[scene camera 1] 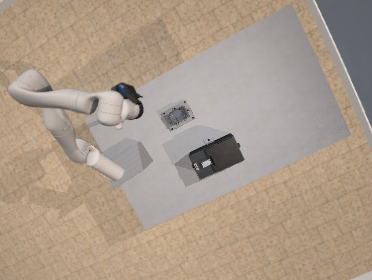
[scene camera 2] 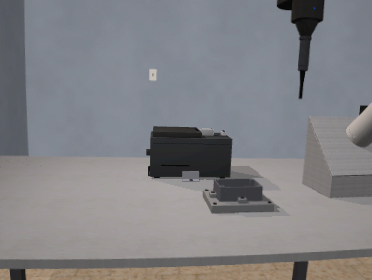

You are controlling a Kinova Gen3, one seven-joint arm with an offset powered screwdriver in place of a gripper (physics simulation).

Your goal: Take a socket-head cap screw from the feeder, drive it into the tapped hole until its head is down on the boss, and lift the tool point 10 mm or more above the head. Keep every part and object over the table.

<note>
The pictures show: a screw feeder and a base plate.
</note>
